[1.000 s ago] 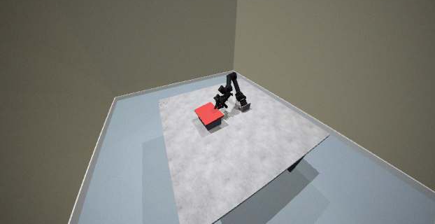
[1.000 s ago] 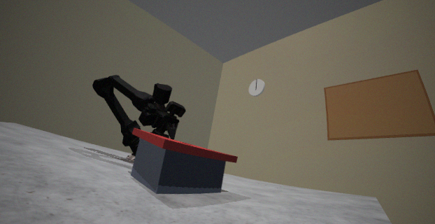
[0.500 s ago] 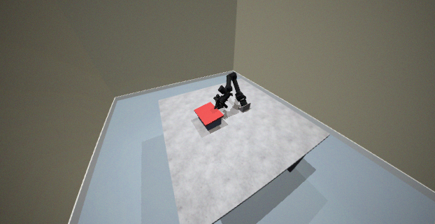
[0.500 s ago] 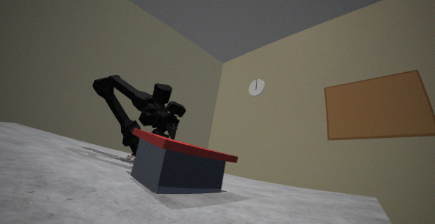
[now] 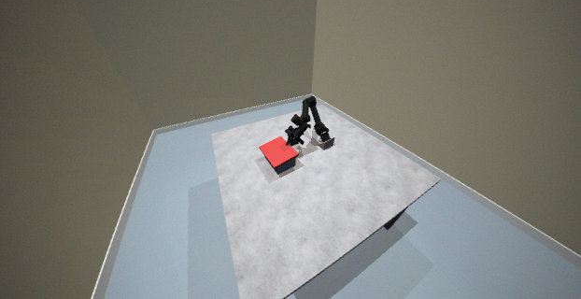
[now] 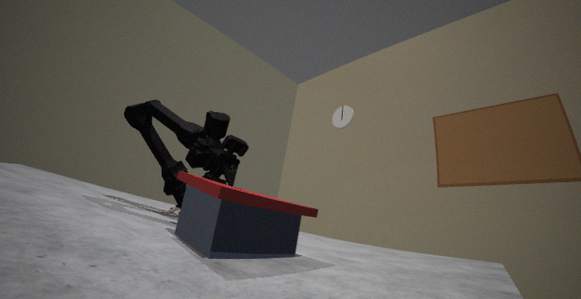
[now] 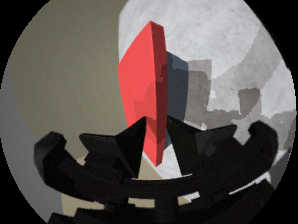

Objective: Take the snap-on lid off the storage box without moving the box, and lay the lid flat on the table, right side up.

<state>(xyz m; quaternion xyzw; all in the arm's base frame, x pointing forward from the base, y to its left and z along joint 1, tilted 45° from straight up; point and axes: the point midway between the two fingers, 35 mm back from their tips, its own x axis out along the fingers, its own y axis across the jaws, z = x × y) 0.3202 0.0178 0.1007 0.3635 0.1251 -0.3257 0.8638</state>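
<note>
My gripper tip is 80 mm short of the lid. Also, from my gripper tip: dark blue storage box 70 mm ahead, 60 mm below.
</note>
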